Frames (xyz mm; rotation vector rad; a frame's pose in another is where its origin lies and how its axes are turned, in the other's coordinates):
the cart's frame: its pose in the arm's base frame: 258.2 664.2 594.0 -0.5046 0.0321 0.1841
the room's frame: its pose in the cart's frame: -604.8 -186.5 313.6 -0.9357 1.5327 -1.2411
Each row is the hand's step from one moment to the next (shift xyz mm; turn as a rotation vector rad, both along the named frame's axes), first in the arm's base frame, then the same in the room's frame.
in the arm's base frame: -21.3 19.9 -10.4 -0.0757 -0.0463 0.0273
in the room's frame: -19.8 4.6 -23.4 0.0601 -0.0097 -0.0701
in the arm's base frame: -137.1 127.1 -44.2 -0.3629 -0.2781 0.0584
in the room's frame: -119.3 8.0 -150.3 0.3194 0.0395 -0.3300
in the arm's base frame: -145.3 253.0 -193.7 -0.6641 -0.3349 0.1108
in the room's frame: -283.0 112.7 -172.7 0.4208 0.0160 -0.6230
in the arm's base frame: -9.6 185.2 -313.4 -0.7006 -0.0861 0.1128
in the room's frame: -269.4 243.1 -30.7 0.1896 -0.0598 -0.6866
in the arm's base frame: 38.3 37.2 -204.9 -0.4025 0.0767 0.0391
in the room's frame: -101.4 182.8 33.5 -0.0183 -0.0479 -0.4084
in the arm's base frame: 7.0 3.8 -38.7 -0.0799 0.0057 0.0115
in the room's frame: -16.1 35.5 6.4 0.0065 -0.0102 -0.0800
